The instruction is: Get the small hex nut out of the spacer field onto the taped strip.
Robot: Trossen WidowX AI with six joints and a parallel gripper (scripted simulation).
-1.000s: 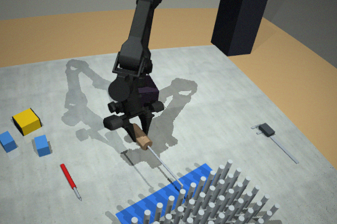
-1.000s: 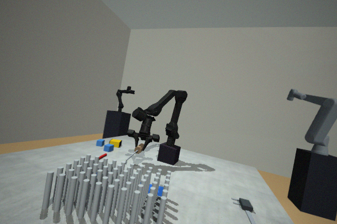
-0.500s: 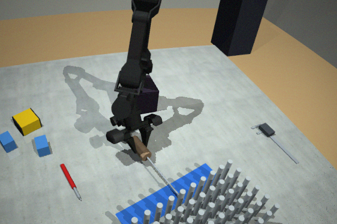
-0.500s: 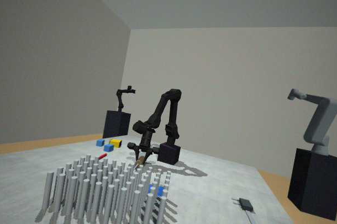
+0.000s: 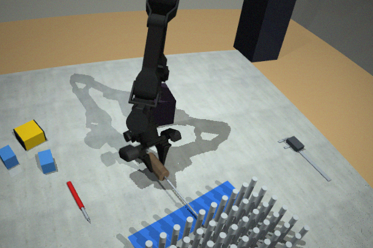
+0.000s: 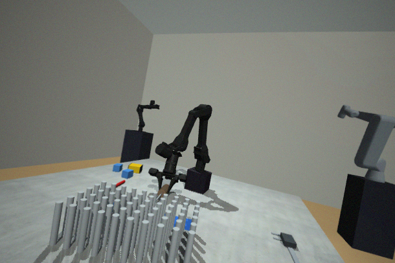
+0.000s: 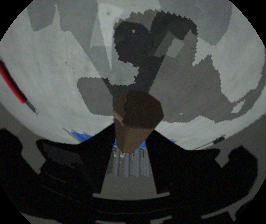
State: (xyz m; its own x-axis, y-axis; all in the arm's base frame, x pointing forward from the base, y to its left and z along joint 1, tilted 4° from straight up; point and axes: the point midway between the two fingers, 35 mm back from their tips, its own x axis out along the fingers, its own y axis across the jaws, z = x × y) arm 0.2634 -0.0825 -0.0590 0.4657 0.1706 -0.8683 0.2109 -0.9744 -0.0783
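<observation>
The blue taped strip is 170 mm ahead of my gripper tip, 40 mm to the left of it and 30 mm below it. The rest, counted from my gripper tip: yellow block: 360 mm to the right, 280 mm behind, 10 mm below; then hook tool: 100 mm ahead, 20 mm to the left; then red-handled screwdriver: 240 mm to the right, 50 mm ahead, 20 mm below.
</observation>
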